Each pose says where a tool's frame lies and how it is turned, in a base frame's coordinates. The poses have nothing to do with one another.
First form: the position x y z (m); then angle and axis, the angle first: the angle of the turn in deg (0 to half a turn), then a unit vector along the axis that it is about.
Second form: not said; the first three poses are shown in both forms.
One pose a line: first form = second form
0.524 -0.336 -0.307 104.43 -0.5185 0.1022 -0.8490 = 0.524 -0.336 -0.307 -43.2 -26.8 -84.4
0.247 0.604 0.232 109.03 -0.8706 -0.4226 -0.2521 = 0.247 0.604 0.232 -109.5 -43.7 20.2
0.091 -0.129 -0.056 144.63 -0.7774 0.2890 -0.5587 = 0.091 -0.129 -0.056 -108.5 -38.4 -68.9
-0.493 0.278 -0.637 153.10 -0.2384 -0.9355 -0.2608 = -0.493 0.278 -0.637 155.1 -32.7 158.8
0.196 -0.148 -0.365 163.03 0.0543 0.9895 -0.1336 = 0.196 -0.148 -0.365 -165.2 17.6 176.0
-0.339 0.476 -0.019 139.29 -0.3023 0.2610 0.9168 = -0.339 0.476 -0.019 17.3 41.1 142.4
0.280 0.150 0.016 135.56 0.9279 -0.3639 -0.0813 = 0.280 0.150 0.016 135.1 -7.2 -39.8
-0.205 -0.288 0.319 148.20 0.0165 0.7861 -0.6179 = -0.205 -0.288 0.319 -99.2 25.7 -160.5
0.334 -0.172 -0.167 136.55 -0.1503 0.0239 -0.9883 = 0.334 -0.172 -0.167 -8.5 -13.9 -135.0
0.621 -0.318 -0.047 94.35 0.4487 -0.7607 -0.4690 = 0.621 -0.318 -0.047 79.1 -32.1 -80.4
